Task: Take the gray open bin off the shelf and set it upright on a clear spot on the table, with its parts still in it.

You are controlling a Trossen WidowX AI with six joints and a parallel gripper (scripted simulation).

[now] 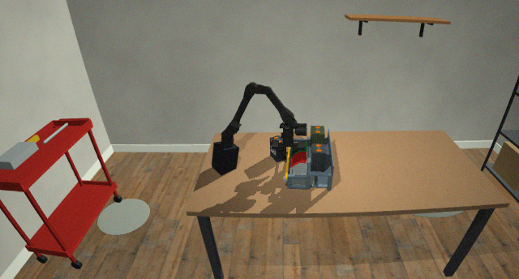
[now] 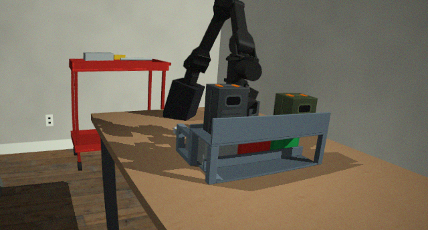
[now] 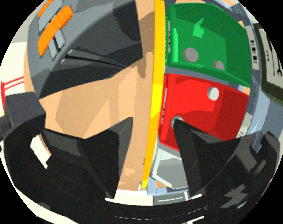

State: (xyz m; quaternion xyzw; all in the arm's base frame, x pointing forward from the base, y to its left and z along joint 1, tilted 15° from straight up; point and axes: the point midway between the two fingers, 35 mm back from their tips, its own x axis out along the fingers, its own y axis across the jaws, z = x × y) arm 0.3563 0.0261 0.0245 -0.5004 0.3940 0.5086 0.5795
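My hand is 40 mm above the yellow stick. Round my hand: gray bin 90 mm ahead, 110 mm to the right, 60 mm below; green bin 80 mm ahead, 120 mm to the left, 60 mm below; red bin 90 mm ahead, 60 mm below.
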